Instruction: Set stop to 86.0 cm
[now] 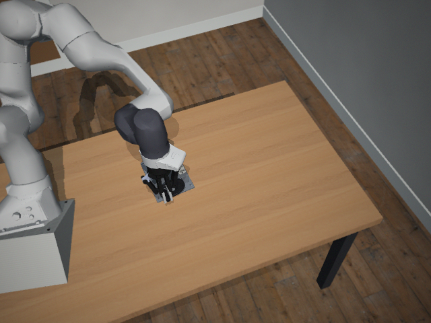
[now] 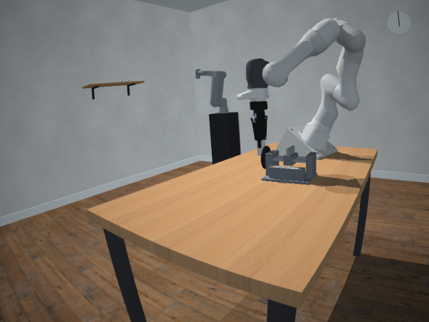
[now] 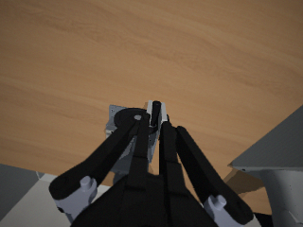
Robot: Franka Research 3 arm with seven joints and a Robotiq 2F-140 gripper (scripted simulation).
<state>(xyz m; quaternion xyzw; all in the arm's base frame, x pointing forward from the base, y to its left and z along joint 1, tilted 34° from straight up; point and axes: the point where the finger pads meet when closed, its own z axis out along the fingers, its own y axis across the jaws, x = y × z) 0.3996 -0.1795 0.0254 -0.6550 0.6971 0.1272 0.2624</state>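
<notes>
Now: the black handwheel 20 mm to the left of my hand, 20 mm below it and 10 mm ahead of it. The rest, counted from my hand: sliding stop block (150 mm to the left, 40 mm ahead, 20 mm below).
</notes>
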